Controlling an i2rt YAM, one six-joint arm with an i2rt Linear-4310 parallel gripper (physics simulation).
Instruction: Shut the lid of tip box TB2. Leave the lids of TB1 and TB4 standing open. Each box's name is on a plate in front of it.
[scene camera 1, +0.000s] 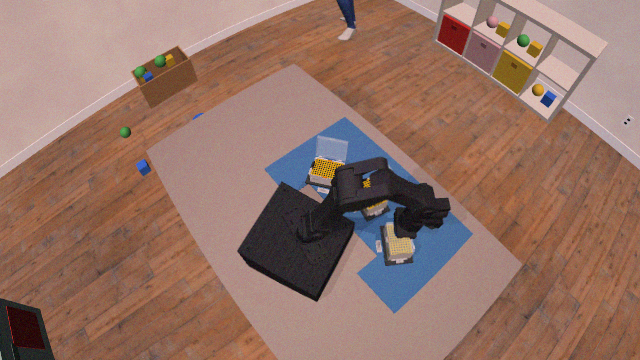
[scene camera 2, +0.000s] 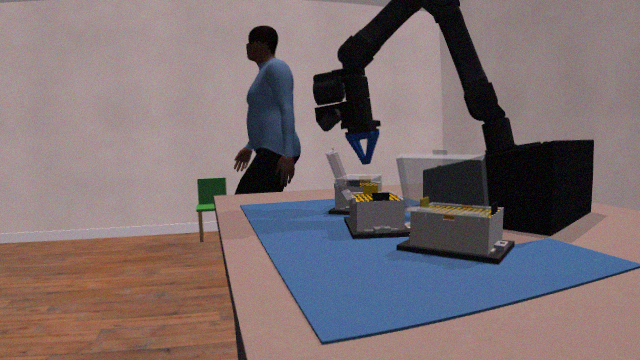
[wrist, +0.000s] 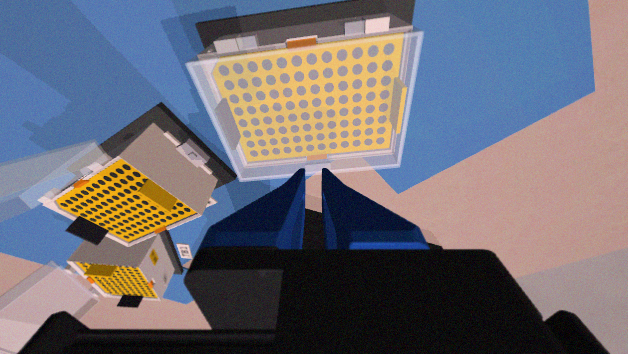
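Seen in the pictures: gripper, fingertip midpoint: (scene camera 1: 397, 234) (scene camera 2: 366, 164) (wrist: 313, 177); arm's base, link origin: (scene camera 1: 305, 235) (scene camera 2: 502, 155).
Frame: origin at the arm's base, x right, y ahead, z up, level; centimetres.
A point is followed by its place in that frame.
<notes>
A tip box (scene camera 1: 399, 246) @(x 19.6, y 25.6, z -4.9 cm) (scene camera 2: 343, 198) (wrist: 310, 100) @(x 17.9, y 29.3, z -5.0 cm) on the mat's far part from scene camera 2 has its clear lid lying flat over the yellow rack. A middle tip box (scene camera 1: 375, 208) @(x 1.7, y 28.0, z -6.4 cm) (scene camera 2: 377, 217) (wrist: 125, 205) @(x -3.5, y 30.6, z -6.9 cm) has its lid (scene camera 2: 336, 165) @(x -8.8, y 38.7, z -0.3 cm) standing open. A third tip box (scene camera 1: 320, 175) @(x -20.6, y 18.8, z -7.0 cm) (scene camera 2: 447, 230) (wrist: 122, 280) @(x -21.1, y 22.7, z -6.9 cm) also has its lid (scene camera 1: 331, 148) @(x -26.6, y 27.8, z -2.9 cm) (scene camera 2: 410, 175) @(x -24.0, y 31.4, z -1.0 cm) (wrist: 42, 302) @(x -25.8, y 28.4, z -3.3 cm) standing open. I cannot read the name plates now. My gripper (scene camera 2: 366, 162) @(x 16.1, y 26.5, z -2.0 cm) (wrist: 313, 177) @(x 16.1, y 26.5, z -2.0 cm) is shut and empty, above the closed box; its tips show beside that lid's edge in the wrist view.
The boxes stand on a blue mat (scene camera 1: 395, 295) @(x 32.3, y 16.2, z -12.7 cm) (scene camera 2: 350, 300) @(x -36.5, y 43.0, z -12.7 cm) (wrist: 475, 75) @(x 28.8, y 20.1, z -12.7 cm). The black base block (scene camera 1: 295, 245) @(x 1.5, y -4.5, z 0.2 cm) (scene camera 2: 545, 185) @(x -18.9, y 3.7, z -4.2 cm) stands beside it. In scene camera 1, my arm (scene camera 1: 365, 192) @(x 13.8, y 9.4, z 40.1 cm) passes over the middle box and hides much of it. A person (scene camera 2: 272, 110) stands beyond the table.
</notes>
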